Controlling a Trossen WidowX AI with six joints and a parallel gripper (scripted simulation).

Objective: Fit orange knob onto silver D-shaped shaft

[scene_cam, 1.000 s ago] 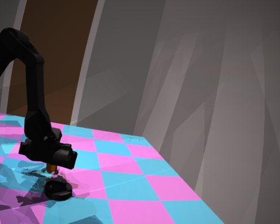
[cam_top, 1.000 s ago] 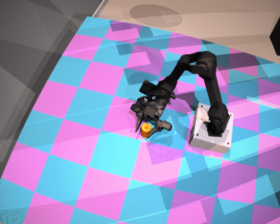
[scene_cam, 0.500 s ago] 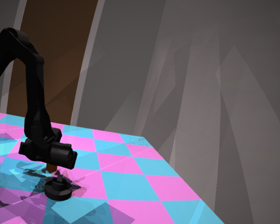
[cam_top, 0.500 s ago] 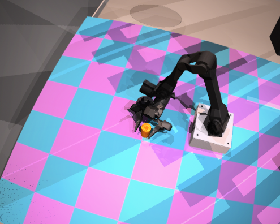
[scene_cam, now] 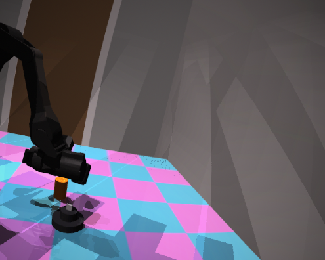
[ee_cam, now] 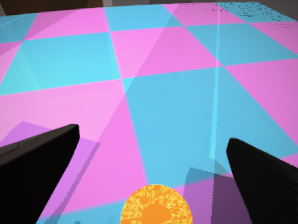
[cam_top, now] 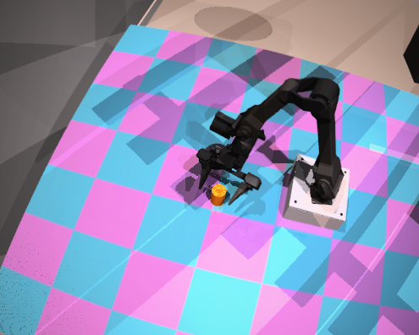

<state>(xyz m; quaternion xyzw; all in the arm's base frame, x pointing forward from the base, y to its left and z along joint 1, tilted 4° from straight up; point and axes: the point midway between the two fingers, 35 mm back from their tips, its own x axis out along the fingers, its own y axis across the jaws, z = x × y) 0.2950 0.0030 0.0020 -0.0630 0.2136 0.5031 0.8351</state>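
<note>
Now: the orange knob 1 cm behind my gripper tip, 3 cm to the right of it and 4 cm below it. From my gripper tip the other things lie so: round pedestal 1 cm behind, 18 cm to the right, 5 cm below.
</note>
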